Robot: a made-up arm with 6 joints. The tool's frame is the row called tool. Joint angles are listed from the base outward.
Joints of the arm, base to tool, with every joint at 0 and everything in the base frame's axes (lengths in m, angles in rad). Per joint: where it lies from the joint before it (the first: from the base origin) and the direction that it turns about. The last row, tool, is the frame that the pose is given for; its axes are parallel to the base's.
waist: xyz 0 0 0.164 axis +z
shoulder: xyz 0 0 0 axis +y
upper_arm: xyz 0 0 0.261 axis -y
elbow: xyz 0 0 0 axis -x
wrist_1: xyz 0.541 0 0 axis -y
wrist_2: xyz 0 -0.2 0 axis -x
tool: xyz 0 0 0
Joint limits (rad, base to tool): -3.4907..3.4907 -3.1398..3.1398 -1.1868..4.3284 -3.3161..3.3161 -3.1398..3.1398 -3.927..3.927
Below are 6 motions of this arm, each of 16 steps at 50 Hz.
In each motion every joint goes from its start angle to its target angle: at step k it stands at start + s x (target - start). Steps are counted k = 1, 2, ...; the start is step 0. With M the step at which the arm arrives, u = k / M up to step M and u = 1 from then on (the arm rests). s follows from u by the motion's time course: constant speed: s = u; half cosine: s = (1 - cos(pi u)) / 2; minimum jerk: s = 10 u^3 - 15 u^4 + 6 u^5.
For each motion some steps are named. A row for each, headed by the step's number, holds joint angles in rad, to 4 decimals.
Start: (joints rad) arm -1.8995 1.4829 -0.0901 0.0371 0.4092 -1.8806
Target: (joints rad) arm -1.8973 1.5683 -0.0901 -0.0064 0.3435 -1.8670
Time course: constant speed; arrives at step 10
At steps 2, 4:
2: -1.8991 1.5000 -0.0901 0.0284 0.3961 -1.8779
4: -1.8986 1.5171 -0.0901 0.0197 0.3829 -1.8752

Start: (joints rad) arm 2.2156 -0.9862 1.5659 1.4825 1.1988 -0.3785
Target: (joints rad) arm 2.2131 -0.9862 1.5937 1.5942 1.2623 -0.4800
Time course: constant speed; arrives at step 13
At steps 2, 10, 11, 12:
2: 2.2152 -0.9862 1.5702 1.4997 1.2086 -0.3941
10: 2.2137 -0.9862 1.5873 1.5684 1.2476 -0.4566
11: 2.2135 -0.9862 1.5894 1.5770 1.2525 -0.4644
12: 2.2133 -0.9862 1.5916 1.5856 1.2574 -0.4722

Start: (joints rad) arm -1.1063 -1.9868 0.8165 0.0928 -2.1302 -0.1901
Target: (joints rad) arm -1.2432 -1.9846 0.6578 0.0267 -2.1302 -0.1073
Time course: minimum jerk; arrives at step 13
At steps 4, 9, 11, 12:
4: -1.1300 -1.9864 0.7890 0.0813 -2.1302 -0.1757
9: -1.2195 -1.9850 0.6853 0.0382 -2.1302 -0.1217
11: -1.2393 -1.9847 0.6623 0.0286 -2.1302 -0.1097
12: -1.2426 -1.9846 0.6584 0.0270 -2.1302 -0.1076

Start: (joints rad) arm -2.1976 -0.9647 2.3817 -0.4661 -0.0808 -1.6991
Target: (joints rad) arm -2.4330 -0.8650 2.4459 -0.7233 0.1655 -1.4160
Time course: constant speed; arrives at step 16
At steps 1, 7, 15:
1: -2.2123 -0.9585 2.3857 -0.4822 -0.0654 -1.6814
7: -2.3006 -0.9211 2.4098 -0.5786 0.0270 -1.5752
15: -2.4183 -0.8712 2.4419 -0.7072 0.1501 -1.4337

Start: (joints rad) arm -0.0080 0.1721 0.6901 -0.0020 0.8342 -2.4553
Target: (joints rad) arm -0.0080 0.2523 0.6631 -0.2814 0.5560 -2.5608
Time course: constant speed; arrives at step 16
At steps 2, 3, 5, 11, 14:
2: -0.0080 0.1821 0.6867 -0.0369 0.7994 -2.4685
3: -0.0080 0.1871 0.6850 -0.0544 0.7820 -2.4751
5: -0.0080 0.1972 0.6817 -0.0893 0.7473 -2.4883
11: -0.0080 0.2272 0.6715 -0.1941 0.6429 -2.5278
14: -0.0080 0.2423 0.6665 -0.2465 0.5908 -2.5476

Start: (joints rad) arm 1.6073 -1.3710 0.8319 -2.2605 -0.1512 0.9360
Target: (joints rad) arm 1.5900 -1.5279 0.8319 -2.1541 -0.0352 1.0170
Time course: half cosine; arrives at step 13
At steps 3, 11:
3: 1.6051 -1.3907 0.8319 -2.2471 -0.1366 0.9462
11: 1.5910 -1.5189 0.8319 -2.1602 -0.0418 1.0124

